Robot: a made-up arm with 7 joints.
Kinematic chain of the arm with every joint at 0, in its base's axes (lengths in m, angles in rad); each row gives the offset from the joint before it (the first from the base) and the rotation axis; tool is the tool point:
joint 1: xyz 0 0 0.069 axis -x
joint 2: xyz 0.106 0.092 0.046 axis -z
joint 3: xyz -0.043 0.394 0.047 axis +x
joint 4: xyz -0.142 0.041 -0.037 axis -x
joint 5: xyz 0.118 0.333 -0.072 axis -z
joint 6: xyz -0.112 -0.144 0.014 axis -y
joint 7: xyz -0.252 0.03 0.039 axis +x
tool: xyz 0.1 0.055 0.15
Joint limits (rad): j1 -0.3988..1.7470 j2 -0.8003..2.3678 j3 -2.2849..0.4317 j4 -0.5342..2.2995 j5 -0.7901..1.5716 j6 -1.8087..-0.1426 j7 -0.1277..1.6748
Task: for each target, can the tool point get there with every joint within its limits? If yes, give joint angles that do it. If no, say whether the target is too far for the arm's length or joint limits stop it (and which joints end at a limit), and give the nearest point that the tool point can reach.
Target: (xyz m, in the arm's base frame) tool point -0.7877 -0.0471 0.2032
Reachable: no: joint limits stop it (at a limit: joint 1, joint 2, joint 4, joint 6, joint 7) | nearest point -0.6529 0.1576 0.3070 | short by 0.266 m
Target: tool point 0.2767 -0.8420 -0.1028
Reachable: no: joint limits stop it (at a limit: joint 1, joint 5, joint 6) | nearest point 0.3005 -0.5958 -0.1785 | short by 0.259 m
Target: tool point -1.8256 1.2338 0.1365
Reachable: no: too far | nearest point -0.8317 0.6475 0.1044 | short by 1.154 m
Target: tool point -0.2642 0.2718 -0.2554
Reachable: yes | joints 0.4534 0.0167 -2.0543 0.1820 0.5629 -0.4157 1.4178
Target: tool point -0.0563 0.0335 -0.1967
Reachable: yes | joints 1.4271 0.8754 -1.7787 1.7023 0.3143 -0.4767 0.0497
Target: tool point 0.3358 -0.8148 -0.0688
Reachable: no: joint limits stop it (at a limit: joint 1, joint 5, joint 6) | nearest point 0.3618 -0.5884 -0.1305 | short by 0.236 m
